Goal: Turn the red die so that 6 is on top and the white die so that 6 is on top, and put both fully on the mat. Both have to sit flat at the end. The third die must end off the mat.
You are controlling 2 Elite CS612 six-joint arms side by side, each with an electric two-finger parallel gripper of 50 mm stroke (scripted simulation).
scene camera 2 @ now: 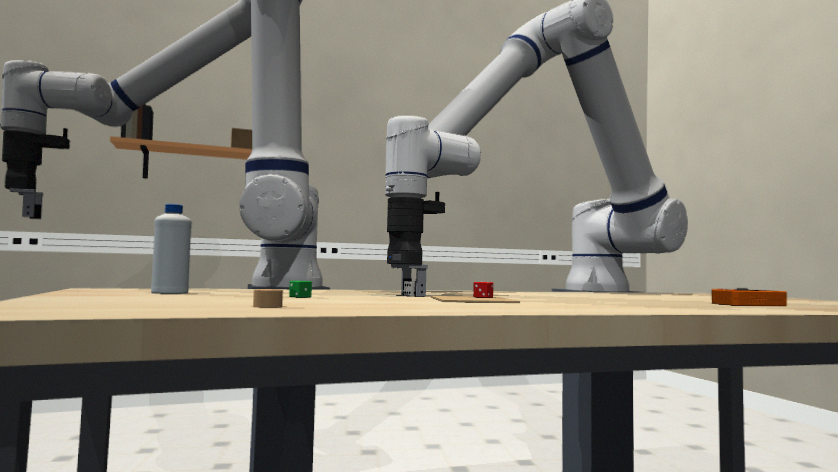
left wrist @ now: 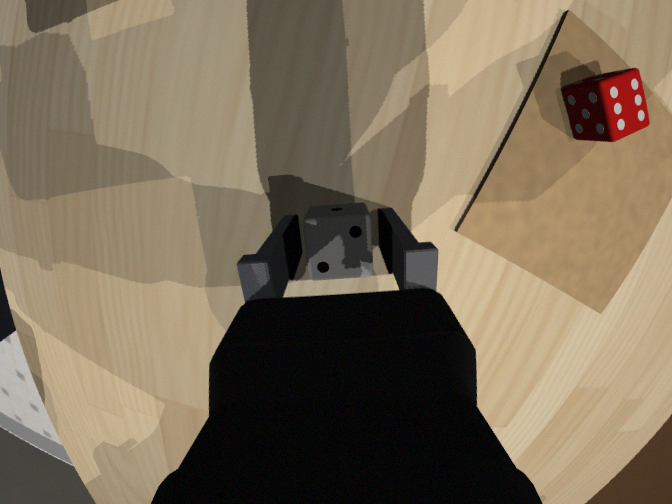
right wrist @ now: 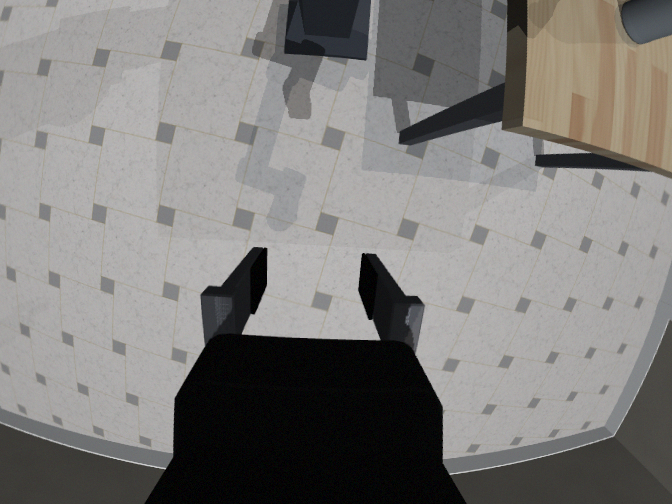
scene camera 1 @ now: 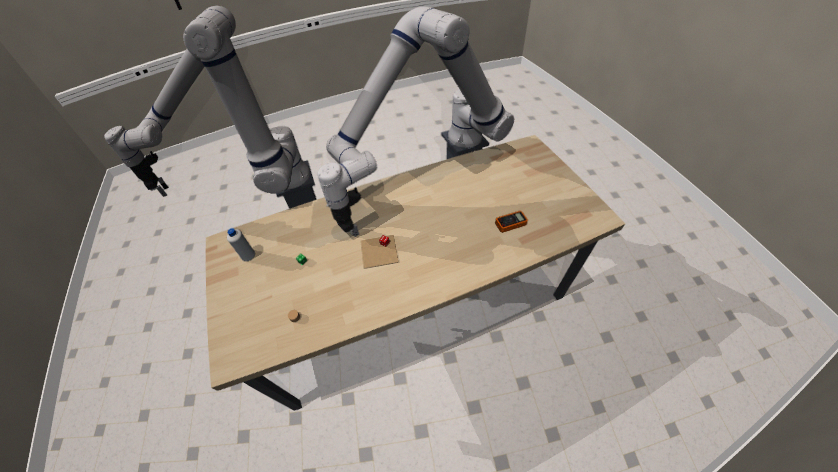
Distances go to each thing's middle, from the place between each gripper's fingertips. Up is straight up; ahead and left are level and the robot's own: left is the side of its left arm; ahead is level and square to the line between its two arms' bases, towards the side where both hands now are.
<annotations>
Right now the brown mat (scene camera 1: 374, 254) is 14 cm ahead of my left hand (scene camera 2: 413, 295), 8 cm to the left of it and 2 cm below it. The rest, counted from my left hand: orange multimeter (scene camera 2: 741, 296) (66 cm to the left, 17 cm ahead); grey bottle (scene camera 2: 172, 235) (47 cm to the right, 6 cm above, 2 cm behind).
The grey bottle lies 390 mm ahead of my right hand (scene camera 2: 31, 217), 370 mm to the left of it and 90 mm below it. The rest, counted from my right hand: brown mat (550 mm ahead, 930 mm to the left, 170 mm below).
</annotations>
